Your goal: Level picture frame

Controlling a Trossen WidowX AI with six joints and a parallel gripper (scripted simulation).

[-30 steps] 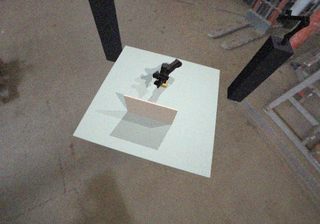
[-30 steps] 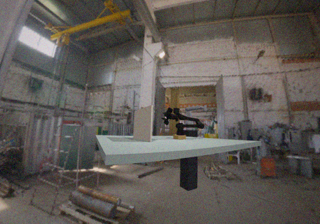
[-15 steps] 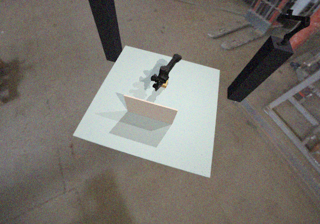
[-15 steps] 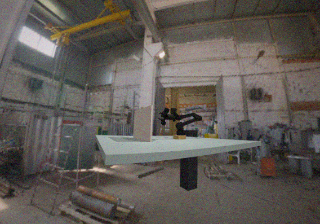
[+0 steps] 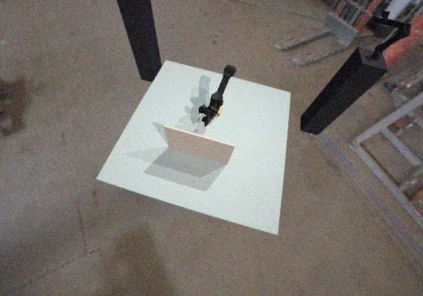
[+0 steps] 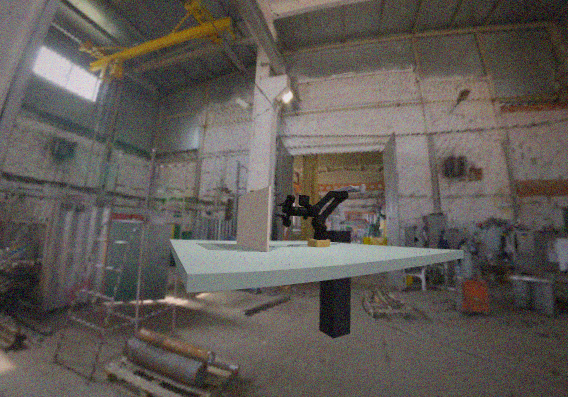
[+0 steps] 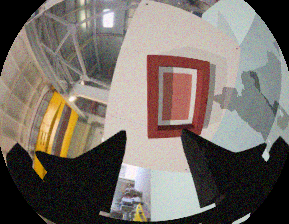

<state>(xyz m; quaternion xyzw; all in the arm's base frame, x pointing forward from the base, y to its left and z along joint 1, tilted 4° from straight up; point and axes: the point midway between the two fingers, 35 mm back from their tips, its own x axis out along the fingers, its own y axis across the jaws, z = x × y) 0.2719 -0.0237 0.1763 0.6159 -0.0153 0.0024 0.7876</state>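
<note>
The picture frame lies 13 cm ahead of my gripper tip, 5 cm below it and 2 cm to the right of it. Also, from my gripper tip: wall panel 14 cm ahead, 6 cm below, 1 cm to the right.
</note>
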